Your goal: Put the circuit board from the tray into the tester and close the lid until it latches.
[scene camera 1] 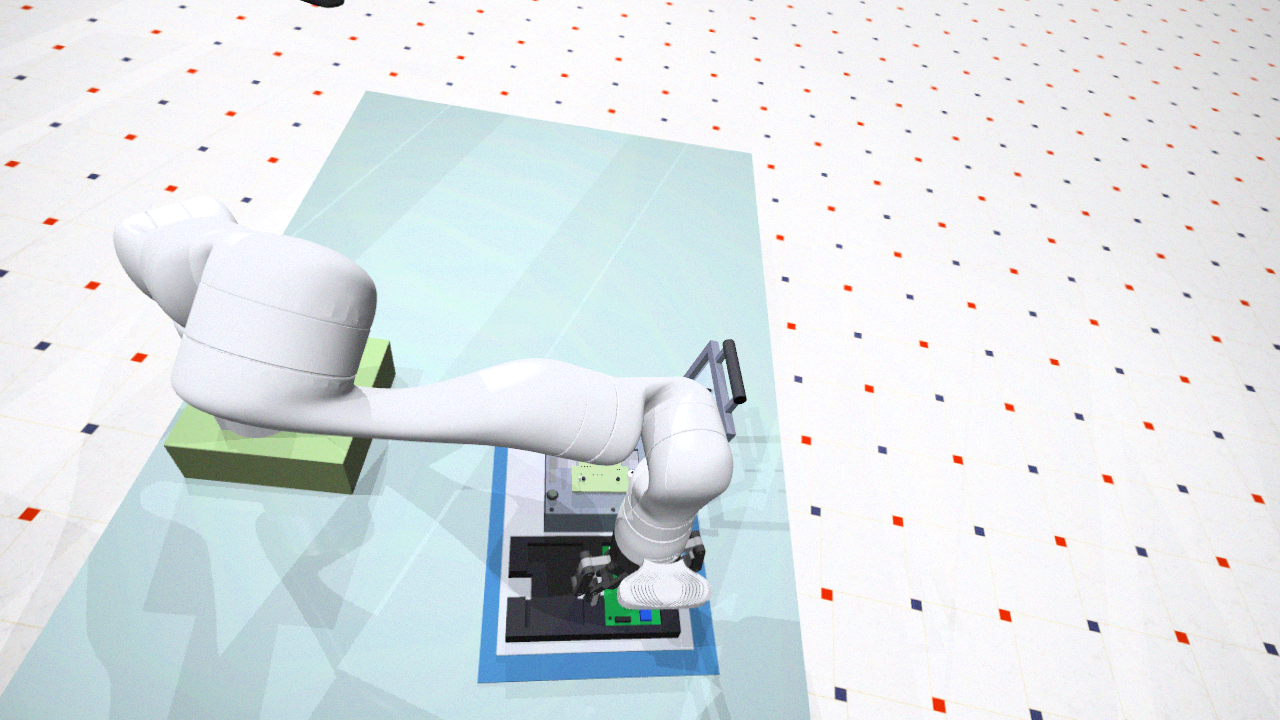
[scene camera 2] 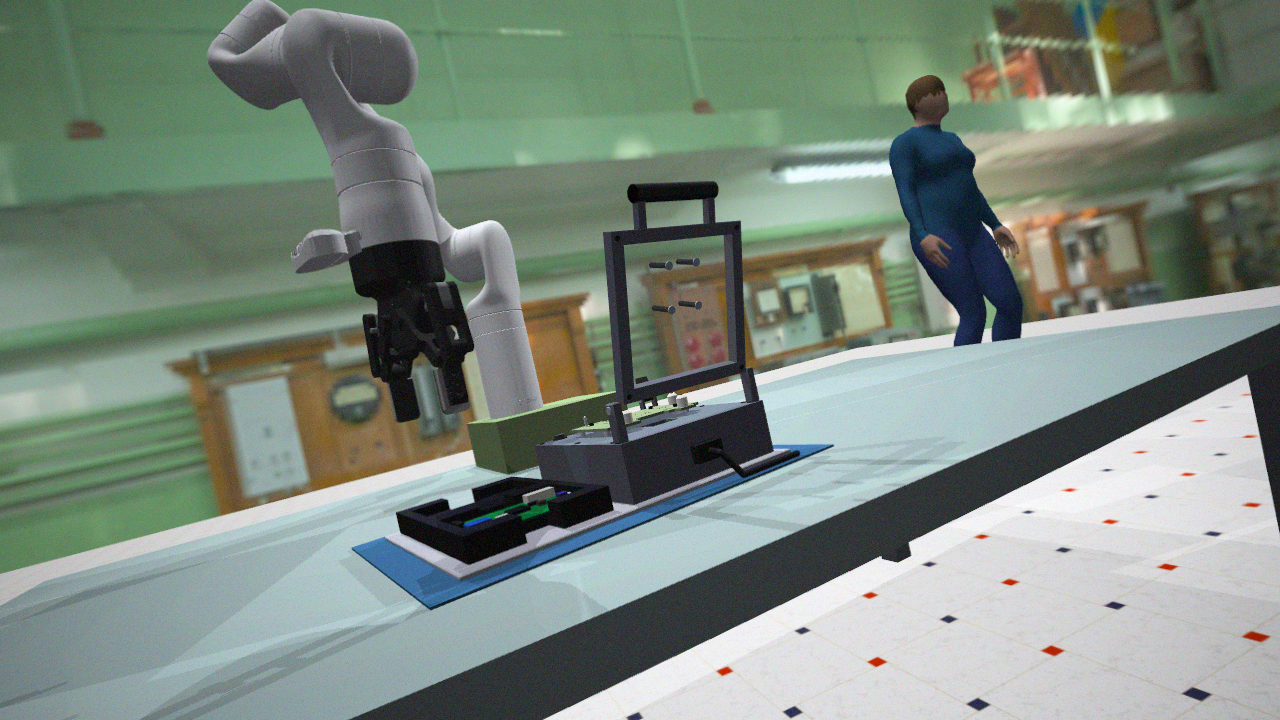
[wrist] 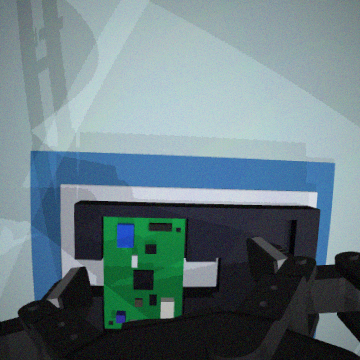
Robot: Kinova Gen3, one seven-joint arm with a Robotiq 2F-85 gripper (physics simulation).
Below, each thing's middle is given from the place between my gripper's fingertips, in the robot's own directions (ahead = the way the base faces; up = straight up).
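My hand is 4 cm to the right of the green circuit board (scene camera 1: 619, 615), 2 cm short of it and 10 cm above it. Distances counted from my hand: tester nest (scene camera 1: 586, 477), 22 cm to the left and 5 cm below; clear lid (scene camera 2: 675, 293), 21 cm to the left, 12 cm ahead and 7 cm above.
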